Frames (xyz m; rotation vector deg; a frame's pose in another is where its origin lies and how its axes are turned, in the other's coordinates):
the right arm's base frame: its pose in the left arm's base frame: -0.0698 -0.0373 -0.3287 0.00 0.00 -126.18
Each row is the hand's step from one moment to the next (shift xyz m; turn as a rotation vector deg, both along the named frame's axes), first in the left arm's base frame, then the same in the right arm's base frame.
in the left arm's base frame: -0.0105 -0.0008 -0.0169 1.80 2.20 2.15
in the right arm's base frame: 0.0068 -0.0080 -0.0169 -2.84 0.15 2.15
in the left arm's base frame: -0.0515 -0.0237 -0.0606 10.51 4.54 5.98
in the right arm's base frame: 0.0495 -0.0276 -0.0606 -9.87 5.80 5.98
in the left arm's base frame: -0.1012 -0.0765 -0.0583 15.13 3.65 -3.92
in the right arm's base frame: 0.1215 -0.0365 -0.0583 -11.88 10.06 -3.92
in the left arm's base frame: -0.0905 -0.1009 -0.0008 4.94 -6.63 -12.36
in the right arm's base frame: 0.1349 -0.0135 -0.0008 2.44 7.90 -12.36
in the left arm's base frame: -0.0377 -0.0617 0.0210 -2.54 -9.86 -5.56
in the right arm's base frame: 0.0721 0.0060 0.0210 9.46 3.77 -5.56
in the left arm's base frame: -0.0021 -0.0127 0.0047 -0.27 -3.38 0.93
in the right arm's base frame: 0.0115 0.0058 0.0047 2.89 1.78 0.93
